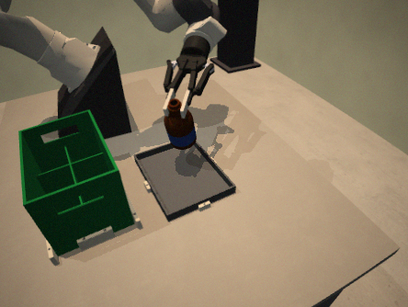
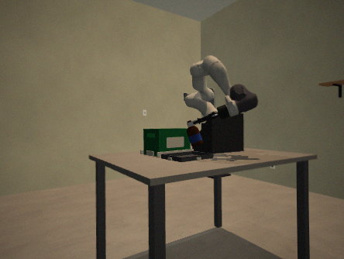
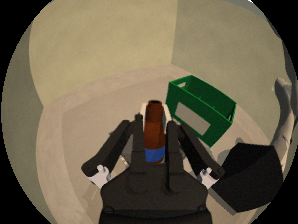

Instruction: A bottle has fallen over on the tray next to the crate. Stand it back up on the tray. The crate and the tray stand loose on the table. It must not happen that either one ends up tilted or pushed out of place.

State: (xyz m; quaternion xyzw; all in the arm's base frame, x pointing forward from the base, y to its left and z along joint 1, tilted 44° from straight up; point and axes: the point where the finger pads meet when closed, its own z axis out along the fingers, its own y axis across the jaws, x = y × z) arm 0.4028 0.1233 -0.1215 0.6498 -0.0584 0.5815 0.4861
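The bottle is 60 mm below my hand. Round my hand: green crate: 280 mm to the right, 120 mm below; then dark tray: 30 mm ahead, 20 mm to the right, 200 mm below.
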